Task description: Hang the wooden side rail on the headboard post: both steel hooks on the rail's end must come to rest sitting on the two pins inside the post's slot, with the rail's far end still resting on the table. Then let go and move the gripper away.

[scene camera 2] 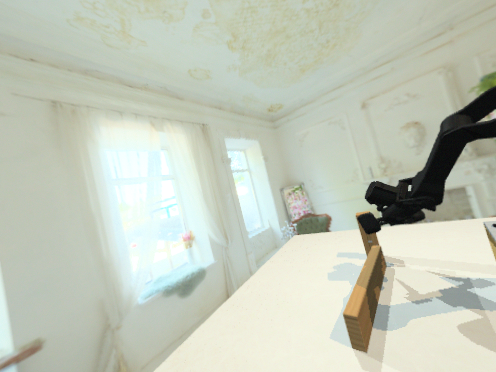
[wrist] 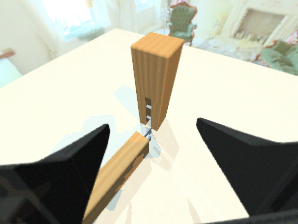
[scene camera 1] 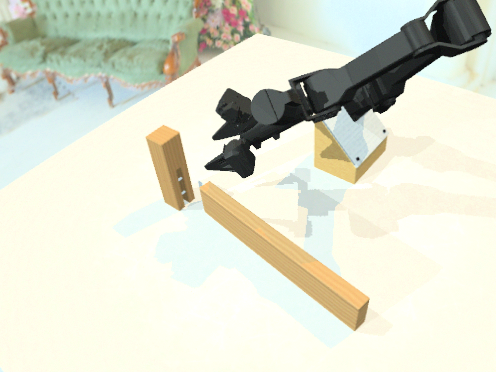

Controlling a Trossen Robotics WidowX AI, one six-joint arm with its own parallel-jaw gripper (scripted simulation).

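I can see my gripper in the wrist view (153, 124), and it is visible to me in scene camera 1 and scene camera 2 as well. A spot on my gripper (scene camera 2: 370, 224) is the same spot as (scene camera 1: 250, 161).
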